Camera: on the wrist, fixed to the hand. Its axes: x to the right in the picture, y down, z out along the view.
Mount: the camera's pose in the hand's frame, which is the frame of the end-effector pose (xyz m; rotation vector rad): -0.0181 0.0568 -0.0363 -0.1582 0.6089 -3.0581
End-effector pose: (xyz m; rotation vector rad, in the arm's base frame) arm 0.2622 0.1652 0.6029 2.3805 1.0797 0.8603
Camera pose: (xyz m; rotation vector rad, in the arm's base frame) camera 0.2589 0.1189 0.6550 -1.1813 2.3098 -0.0045
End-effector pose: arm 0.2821 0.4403 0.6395 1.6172 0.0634 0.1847
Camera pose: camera 0.2544 0.4701 0.6962 -0.2093 2.4485 -1.5474
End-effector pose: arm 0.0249 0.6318 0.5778 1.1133 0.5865 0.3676
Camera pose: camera -0.0109 0.6712 0.6229 -0.9650 1.8854 -1.8982
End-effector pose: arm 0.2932 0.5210 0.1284 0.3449 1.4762 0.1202
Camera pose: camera 0.2630 0.5750 0.1606 2.1194 -0.9013 1.9492
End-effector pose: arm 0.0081 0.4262 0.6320 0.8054 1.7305 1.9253
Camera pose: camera 0.0009 0.3799 0.6838 -1.7665 0.6953 -0.2677
